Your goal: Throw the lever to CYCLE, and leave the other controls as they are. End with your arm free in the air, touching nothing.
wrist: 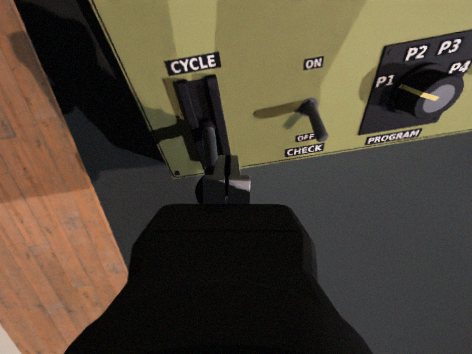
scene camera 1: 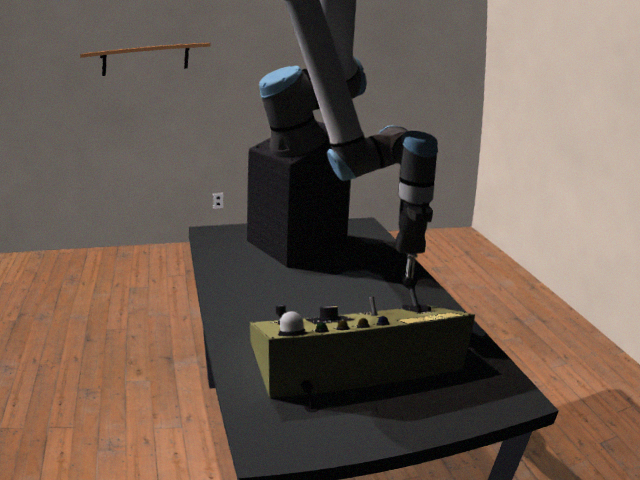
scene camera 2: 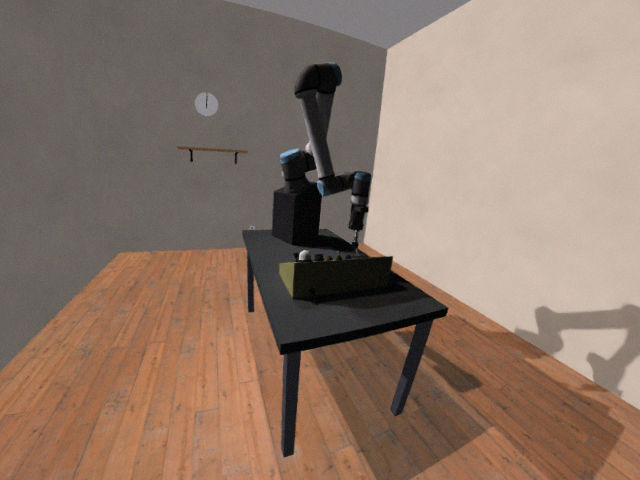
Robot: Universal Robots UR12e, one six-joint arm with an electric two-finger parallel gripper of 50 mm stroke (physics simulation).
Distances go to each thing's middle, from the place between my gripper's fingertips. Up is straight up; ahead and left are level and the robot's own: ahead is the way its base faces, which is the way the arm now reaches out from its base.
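Scene:
My hand: 70 mm above the olive control box [scene camera 1: 296,356], 110 mm short of it, 170 mm to the left of it.

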